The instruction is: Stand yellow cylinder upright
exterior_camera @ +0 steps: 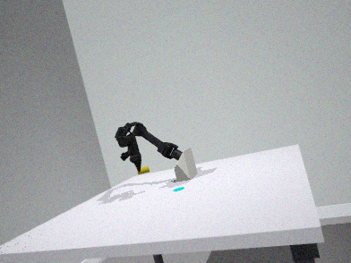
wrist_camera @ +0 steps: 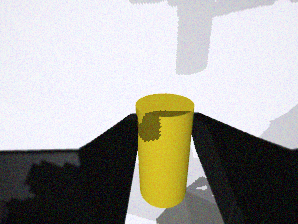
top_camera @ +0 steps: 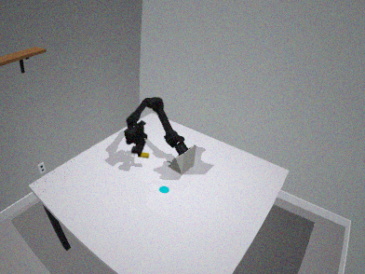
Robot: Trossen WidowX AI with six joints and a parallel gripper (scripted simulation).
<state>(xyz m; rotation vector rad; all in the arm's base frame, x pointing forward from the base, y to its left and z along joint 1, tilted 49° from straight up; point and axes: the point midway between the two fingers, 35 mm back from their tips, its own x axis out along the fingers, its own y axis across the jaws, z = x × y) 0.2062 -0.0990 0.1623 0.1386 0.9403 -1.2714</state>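
My gripper tip is now 1 cm past the yellow cylinder and 2 cm to the right of it. Round my gripper tip: cyan circle 4 cm ahead, 23 cm to the left, 12 cm below.
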